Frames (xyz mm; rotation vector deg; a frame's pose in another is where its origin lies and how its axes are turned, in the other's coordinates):
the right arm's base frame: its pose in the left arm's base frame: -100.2 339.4 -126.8 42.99 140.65 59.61
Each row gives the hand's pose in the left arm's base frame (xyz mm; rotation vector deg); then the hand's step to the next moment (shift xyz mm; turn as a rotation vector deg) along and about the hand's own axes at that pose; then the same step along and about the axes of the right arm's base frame.
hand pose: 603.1 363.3 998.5 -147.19 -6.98 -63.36
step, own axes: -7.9 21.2 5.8 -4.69 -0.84 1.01
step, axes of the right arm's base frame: -10.9 -20.5 2.0 3.47 -2.89 1.84
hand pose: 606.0 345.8 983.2 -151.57 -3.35 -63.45
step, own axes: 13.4 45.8 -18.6 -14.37 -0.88 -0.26
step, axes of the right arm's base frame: -33.7 -19.9 -33.0 10.53 -9.63 1.95
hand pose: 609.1 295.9 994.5 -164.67 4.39 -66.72
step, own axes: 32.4 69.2 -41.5 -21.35 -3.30 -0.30
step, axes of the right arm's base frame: -43.0 -8.7 -75.1 16.74 -13.06 4.01
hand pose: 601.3 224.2 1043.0 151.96 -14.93 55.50
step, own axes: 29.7 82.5 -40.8 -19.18 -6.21 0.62
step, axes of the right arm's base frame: -28.4 3.7 -92.4 15.74 -10.68 6.72
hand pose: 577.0 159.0 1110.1 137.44 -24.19 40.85
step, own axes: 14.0 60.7 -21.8 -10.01 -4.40 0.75
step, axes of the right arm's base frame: -8.2 8.8 -64.9 8.15 -5.58 4.74
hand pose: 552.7 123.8 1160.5 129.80 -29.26 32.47
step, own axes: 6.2 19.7 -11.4 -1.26 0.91 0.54
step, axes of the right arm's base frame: 0.0 10.1 -21.3 0.70 -1.27 -0.79
